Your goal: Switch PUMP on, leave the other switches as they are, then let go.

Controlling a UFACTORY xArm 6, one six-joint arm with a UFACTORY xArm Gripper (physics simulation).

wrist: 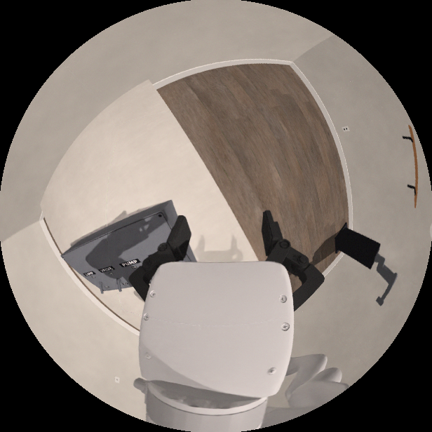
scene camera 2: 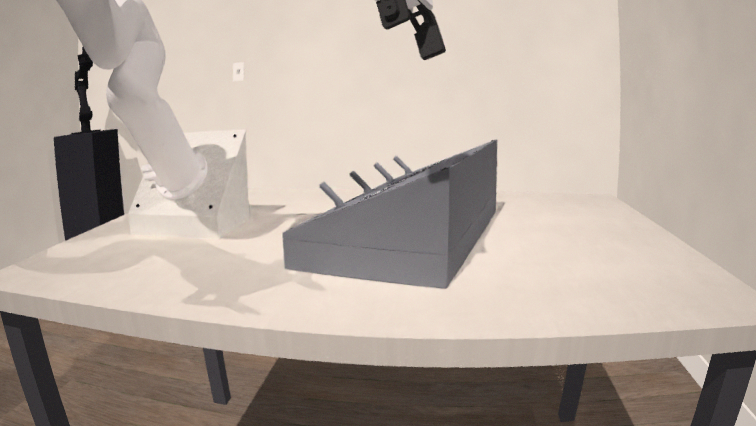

The pictures show: my gripper and a grey sloped console.
My gripper also shows in the wrist view.
